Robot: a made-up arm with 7 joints. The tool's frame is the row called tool.
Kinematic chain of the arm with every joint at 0, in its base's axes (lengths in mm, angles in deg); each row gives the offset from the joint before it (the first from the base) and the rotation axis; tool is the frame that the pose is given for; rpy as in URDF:
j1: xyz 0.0 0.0 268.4 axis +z
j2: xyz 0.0 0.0 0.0 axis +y
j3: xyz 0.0 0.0 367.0 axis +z
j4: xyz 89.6 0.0 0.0 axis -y
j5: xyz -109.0 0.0 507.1 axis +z
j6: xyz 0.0 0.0 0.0 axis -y
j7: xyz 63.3 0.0 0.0 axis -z
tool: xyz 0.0 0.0 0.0 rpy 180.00 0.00 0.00
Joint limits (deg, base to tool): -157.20..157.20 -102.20..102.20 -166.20..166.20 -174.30..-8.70 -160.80..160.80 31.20..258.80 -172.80..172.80
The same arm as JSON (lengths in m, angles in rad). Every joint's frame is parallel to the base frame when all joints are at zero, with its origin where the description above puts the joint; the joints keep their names.
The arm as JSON. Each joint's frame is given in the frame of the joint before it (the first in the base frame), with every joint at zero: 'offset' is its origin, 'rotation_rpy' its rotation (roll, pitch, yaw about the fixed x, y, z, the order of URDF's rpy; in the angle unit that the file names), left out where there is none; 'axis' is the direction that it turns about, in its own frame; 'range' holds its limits. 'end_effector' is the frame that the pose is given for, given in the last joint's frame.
{
  "length_unit": "m",
  "angle_unit": "rad",
  "chain": [
    {
      "id": "j1",
      "offset": [
        0.0,
        0.0,
        0.2684
      ],
      "axis": [
        0.0,
        0.0,
        1.0
      ],
      "range": [
        -2.7437,
        2.7437
      ]
    },
    {
      "id": "j2",
      "offset": [
        0.0,
        0.0,
        0.0
      ],
      "axis": [
        0.0,
        1.0,
        0.0
      ],
      "range": [
        -1.7837,
        1.7837
      ]
    },
    {
      "id": "j3",
      "offset": [
        0.0,
        0.0,
        0.367
      ],
      "axis": [
        0.0,
        0.0,
        1.0
      ],
      "range": [
        -2.9007,
        2.9007
      ]
    },
    {
      "id": "j4",
      "offset": [
        0.0896,
        0.0,
        0.0
      ],
      "axis": [
        0.0,
        -1.0,
        0.0
      ],
      "range": [
        -3.0421,
        -0.1518
      ]
    },
    {
      "id": "j5",
      "offset": [
        -0.109,
        0.0,
        0.5071
      ],
      "axis": [
        0.0,
        0.0,
        1.0
      ],
      "range": [
        -2.8065,
        2.8065
      ]
    },
    {
      "id": "j6",
      "offset": [
        0.0,
        0.0,
        0.0
      ],
      "axis": [
        0.0,
        -1.0,
        0.0
      ],
      "range": [
        0.5445,
        4.5169
      ]
    },
    {
      "id": "j7",
      "offset": [
        0.0633,
        0.0,
        0.0
      ],
      "axis": [
        0.0,
        0.0,
        -1.0
      ],
      "range": [
        -3.0159,
        3.0159
      ]
    }
  ],
  "end_effector": {
    "offset": [
      0.0,
      0.0,
      0.0
    ],
    "rotation_rpy": [
      3.1416,
      0.0,
      0.0
    ]
  }
}

